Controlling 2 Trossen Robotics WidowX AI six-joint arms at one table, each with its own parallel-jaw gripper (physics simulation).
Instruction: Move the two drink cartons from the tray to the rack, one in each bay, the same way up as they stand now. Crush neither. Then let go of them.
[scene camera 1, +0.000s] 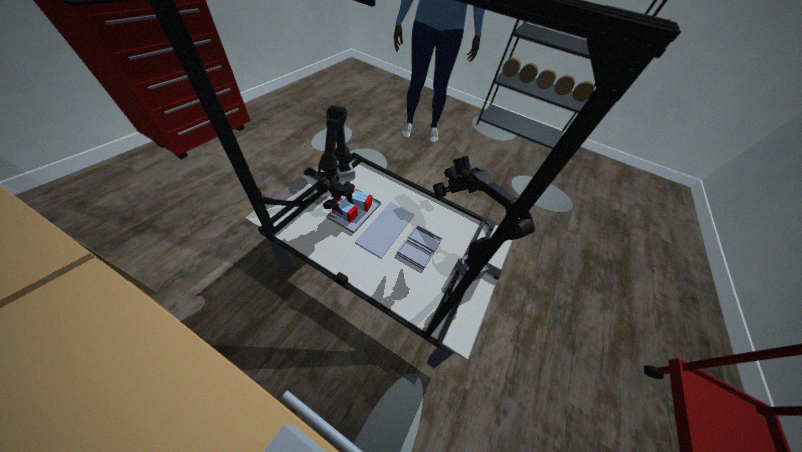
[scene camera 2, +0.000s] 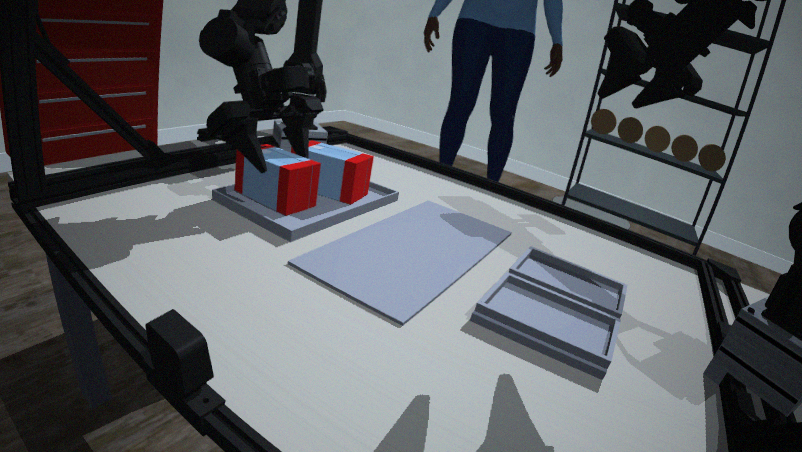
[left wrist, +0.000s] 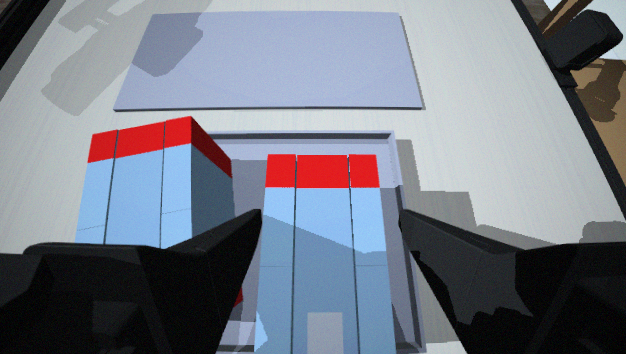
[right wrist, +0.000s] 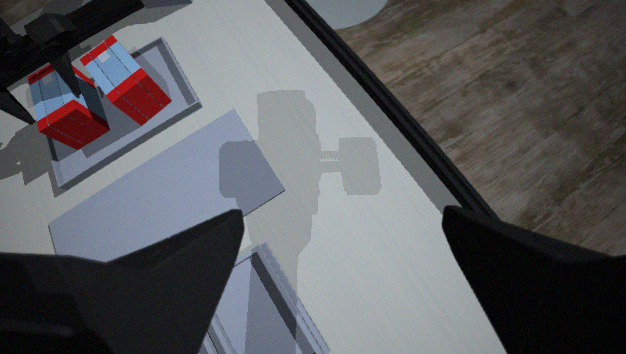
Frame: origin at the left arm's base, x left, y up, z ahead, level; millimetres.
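Seen in the pictures: left gripper, fingertip midpoint: (scene camera 1: 347, 209) (scene camera 2: 285, 167) (left wrist: 330, 216) (right wrist: 56, 109); right gripper, fingertip midpoint: (scene camera 1: 443, 189) (scene camera 2: 617, 101) (right wrist: 342, 218); left arm's base, link origin: (scene camera 1: 344, 167); right arm's base, link origin: (scene camera 2: 794, 325).
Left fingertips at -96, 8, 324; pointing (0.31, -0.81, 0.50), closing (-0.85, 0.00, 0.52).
Note:
Offsets run from my left fingertips to a thing's top centre, as dx, dy, dz.
Two light-blue drink cartons with red ends lie flat on the grey tray {+50, -48, -32} (scene camera 1: 353, 228) (scene camera 2: 342, 217) (left wrist: 300, 134) (right wrist: 130, 144). The near carton {-9, +10, -24} (scene camera 1: 352, 213) (scene camera 2: 297, 188) (left wrist: 325, 225) (right wrist: 75, 125) lies straight; the far carton {+89, +11, -59} (scene camera 1: 367, 202) (scene camera 2: 356, 179) (left wrist: 135, 190) (right wrist: 140, 97) is slightly turned. My left gripper (scene camera 1: 339, 204) (scene camera 2: 283, 162) (left wrist: 330, 216) (right wrist: 56, 109) is open, one finger on each side of the near carton, with gaps. My right gripper (scene camera 1: 438, 189) (scene camera 2: 618, 99) (right wrist: 342, 218) is open and empty, high above the table. The two-bay rack {+269, -44, +315} (scene camera 1: 418, 247) (scene camera 2: 561, 293) (right wrist: 302, 315) is empty; the right wrist view cuts it off.
A thin flat grey panel (scene camera 1: 384, 230) (scene camera 2: 393, 263) (left wrist: 280, 65) (right wrist: 160, 190) lies between tray and rack. A black frame rail (scene camera 2: 101, 314) edges the table and carries a black block (scene camera 2: 178, 350). A person (scene camera 1: 438, 61) (scene camera 2: 494, 72) stands beyond the table.

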